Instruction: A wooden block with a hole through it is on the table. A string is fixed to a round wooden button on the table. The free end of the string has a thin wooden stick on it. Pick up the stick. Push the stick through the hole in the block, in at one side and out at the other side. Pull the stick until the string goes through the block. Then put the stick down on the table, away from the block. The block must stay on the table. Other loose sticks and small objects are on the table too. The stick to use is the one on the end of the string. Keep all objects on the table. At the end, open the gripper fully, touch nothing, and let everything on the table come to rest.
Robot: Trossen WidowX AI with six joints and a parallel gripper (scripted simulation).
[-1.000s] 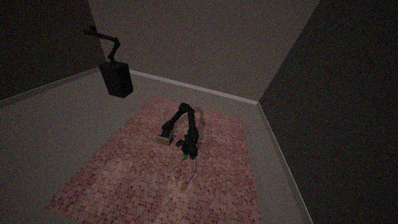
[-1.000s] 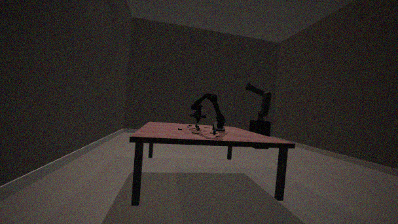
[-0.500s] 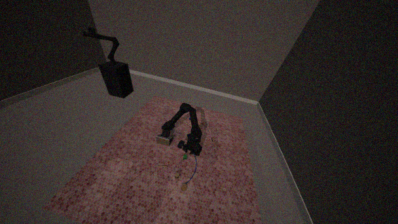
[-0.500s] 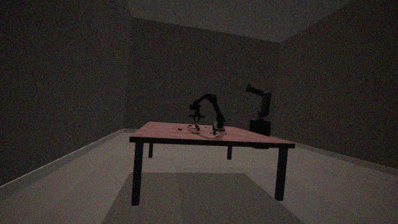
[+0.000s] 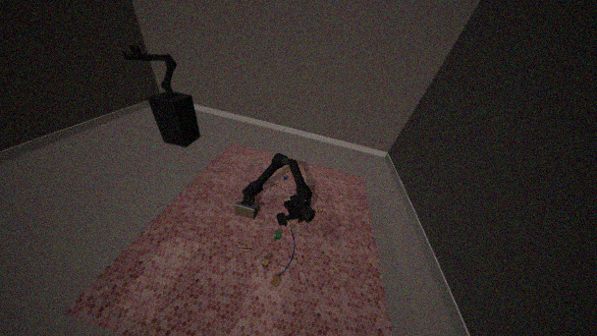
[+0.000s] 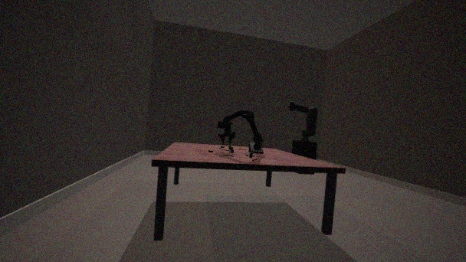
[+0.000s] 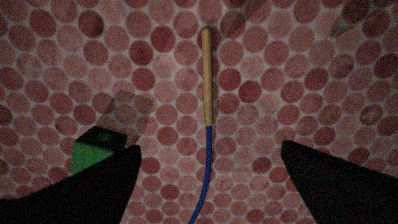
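The thin wooden stick is 10 mm behind my gripper tip, 10 mm to the left of it and 60 mm below it. From my gripper tip the other things lie so: wooden spool: 90 mm behind, 220 mm to the right, 40 mm below; green block: 60 mm behind, 70 mm to the right, 40 mm below; round wooden button: 20 mm behind, 290 mm to the right, 50 mm below.
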